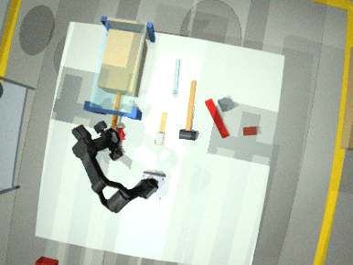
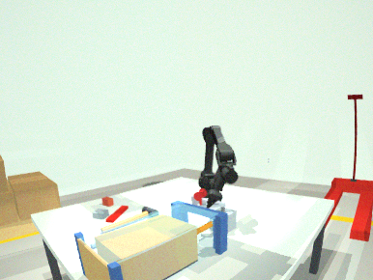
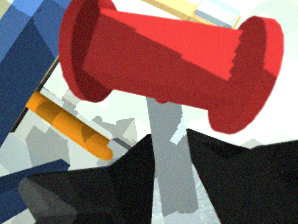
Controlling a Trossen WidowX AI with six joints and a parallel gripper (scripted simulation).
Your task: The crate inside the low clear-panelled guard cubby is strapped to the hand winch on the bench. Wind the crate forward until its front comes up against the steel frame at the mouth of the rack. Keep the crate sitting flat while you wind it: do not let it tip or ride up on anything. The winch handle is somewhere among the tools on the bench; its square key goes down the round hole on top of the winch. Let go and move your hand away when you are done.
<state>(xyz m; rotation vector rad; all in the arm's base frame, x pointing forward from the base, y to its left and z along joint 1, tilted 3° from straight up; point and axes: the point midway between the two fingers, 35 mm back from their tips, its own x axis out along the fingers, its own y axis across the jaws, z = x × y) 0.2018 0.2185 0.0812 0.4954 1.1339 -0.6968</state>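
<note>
The red grip is 50 mm above my gripper tip, 20 mm to the right of it and 20 mm ahead of it. Also, from my gripper tip: winch: 80 mm below, 60 mm behind, 40 mm to the left; then winch handle: 20 mm above, 10 mm to the left, 10 mm behind; then blue frame: 110 mm ahead, 60 mm to the left, 10 mm below.
</note>
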